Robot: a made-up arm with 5 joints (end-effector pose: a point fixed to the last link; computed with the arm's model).
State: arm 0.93 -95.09 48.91 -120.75 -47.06
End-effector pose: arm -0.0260 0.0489 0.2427 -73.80 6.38 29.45
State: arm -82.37 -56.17 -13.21 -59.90 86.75
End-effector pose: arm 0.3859 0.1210 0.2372 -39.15 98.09 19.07
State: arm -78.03 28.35 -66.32 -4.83 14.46
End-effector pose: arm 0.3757 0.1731 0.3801 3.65 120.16 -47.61
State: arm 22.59 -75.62 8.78 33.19 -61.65
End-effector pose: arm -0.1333 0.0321 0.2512 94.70 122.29 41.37
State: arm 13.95 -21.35 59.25 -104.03 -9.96
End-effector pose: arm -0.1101 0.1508 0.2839 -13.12 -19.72 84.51
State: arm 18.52 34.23 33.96 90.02 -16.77
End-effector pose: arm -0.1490 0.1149 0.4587 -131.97 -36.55 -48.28
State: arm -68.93 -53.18 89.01 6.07 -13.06
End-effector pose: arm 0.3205 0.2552 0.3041 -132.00 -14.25 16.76
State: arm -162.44 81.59 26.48 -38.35 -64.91
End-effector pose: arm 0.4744 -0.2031 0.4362 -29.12 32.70 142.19
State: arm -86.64 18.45 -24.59 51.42 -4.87
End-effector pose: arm 0.4630 0.1407 0.4144 -74.52 145.36 -40.13
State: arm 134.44 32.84 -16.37 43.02 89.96
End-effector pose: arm 0.1510 -0.3861 0.3837 121.32 22.33 -66.73
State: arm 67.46 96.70 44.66 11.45 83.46
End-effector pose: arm -0.0538 -0.1641 0.4657 -20.61 -42.09 134.35
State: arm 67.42 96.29 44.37 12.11 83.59
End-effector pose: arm -0.0545 -0.1638 0.4652 -21.93 -41.54 134.70
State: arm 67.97 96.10 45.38 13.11 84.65
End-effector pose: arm -0.0541 -0.1666 0.4652 -23.21 -42.46 135.40
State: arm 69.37 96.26 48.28 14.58 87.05
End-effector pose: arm -0.0518 -0.1739 0.4659 -24.38 -45.50 136.51
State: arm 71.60 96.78 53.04 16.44 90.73
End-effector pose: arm -0.0473 -0.1856 0.4671 -25.35 -50.55 137.80
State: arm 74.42 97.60 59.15 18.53 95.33
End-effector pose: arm -0.0407 -0.2002 0.4684 -26.10 -56.95 138.91
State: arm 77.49 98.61 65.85 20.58 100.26
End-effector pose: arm -0.0323 -0.2156 0.4694 -26.56 -63.78 139.51
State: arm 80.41 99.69 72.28 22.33 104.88
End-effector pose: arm -0.0234 -0.2298 0.4699 -26.65 -70.09 139.52
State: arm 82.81 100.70 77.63 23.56 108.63
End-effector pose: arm -0.0153 -0.2409 0.4702 -26.37 -75.18 139.10
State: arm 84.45 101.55 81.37 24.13 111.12
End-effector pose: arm -0.0092 -0.2483 0.4704 -25.72 -78.71 138.46
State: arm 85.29 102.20 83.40 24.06 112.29
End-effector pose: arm -0.0056 -0.2521 0.4707 -24.76 -80.74 137.79
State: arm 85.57 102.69 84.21 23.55 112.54
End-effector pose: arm -0.0040 -0.2534 0.4712 -23.59 -81.76 137.17
